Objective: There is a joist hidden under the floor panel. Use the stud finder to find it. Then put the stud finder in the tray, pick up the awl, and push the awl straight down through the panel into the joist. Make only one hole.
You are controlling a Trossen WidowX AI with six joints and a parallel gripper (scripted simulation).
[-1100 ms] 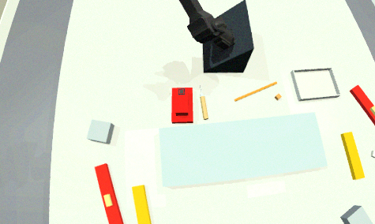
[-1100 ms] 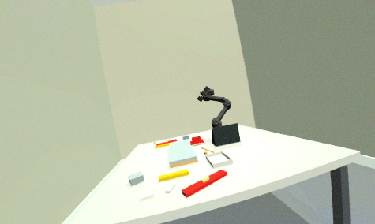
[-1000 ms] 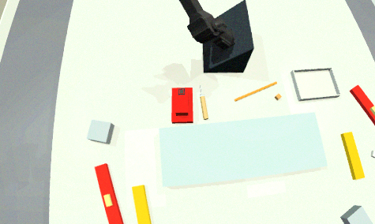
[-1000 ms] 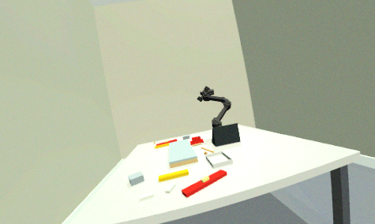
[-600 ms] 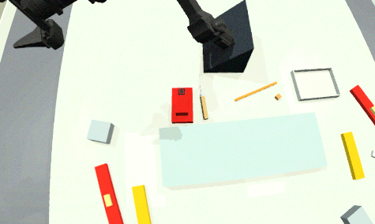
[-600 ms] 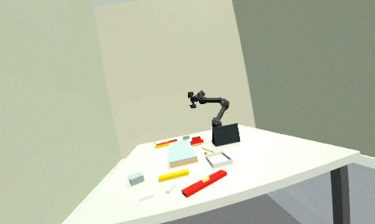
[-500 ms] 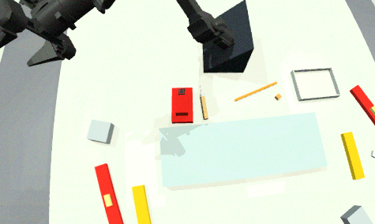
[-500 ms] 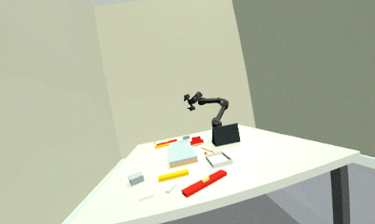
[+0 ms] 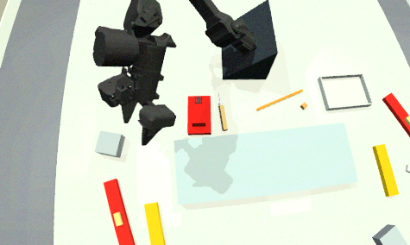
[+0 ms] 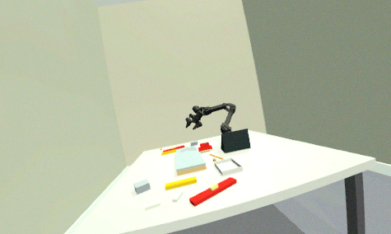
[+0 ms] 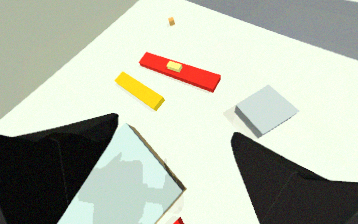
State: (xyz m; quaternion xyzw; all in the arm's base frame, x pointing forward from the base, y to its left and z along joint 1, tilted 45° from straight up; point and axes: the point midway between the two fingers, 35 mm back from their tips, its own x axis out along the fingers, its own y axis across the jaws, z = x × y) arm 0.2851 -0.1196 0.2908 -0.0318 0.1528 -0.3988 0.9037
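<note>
The red stud finder is 120 mm behind my gripper tip, 140 mm to the left of it and 150 mm below it. Round my gripper tip: awl: 120 mm behind, 210 mm to the left, 190 mm below; then white-rimmed tray: 160 mm behind, 630 mm to the left, 180 mm below; then thin orange stick: 140 mm behind, 400 mm to the left, 200 mm below.
</note>
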